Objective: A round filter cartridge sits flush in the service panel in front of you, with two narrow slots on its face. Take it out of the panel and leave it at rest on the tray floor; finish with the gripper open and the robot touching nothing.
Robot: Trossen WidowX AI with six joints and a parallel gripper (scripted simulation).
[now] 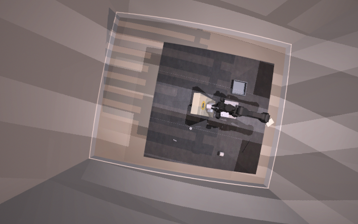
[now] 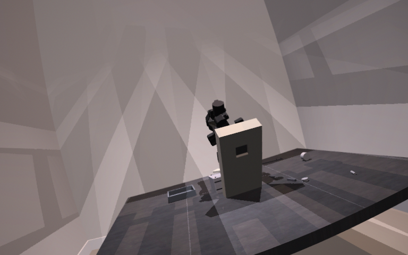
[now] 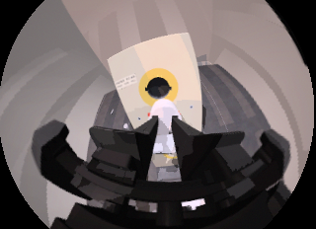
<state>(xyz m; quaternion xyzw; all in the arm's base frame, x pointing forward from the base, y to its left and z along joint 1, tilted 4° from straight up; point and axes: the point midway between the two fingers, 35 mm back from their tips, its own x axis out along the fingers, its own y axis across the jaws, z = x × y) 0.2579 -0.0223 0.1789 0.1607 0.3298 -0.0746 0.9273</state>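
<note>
Now: gripper tip 10 mm short of the round filter cartridge and 10 mm above it. Round my gripper tip: beige service panel (80 mm below, 40 mm ahead); then grey tray (350 mm behind, 260 mm to the right, 240 mm below); then white cube (480 mm to the left, 230 mm behind, 220 mm below).
</note>
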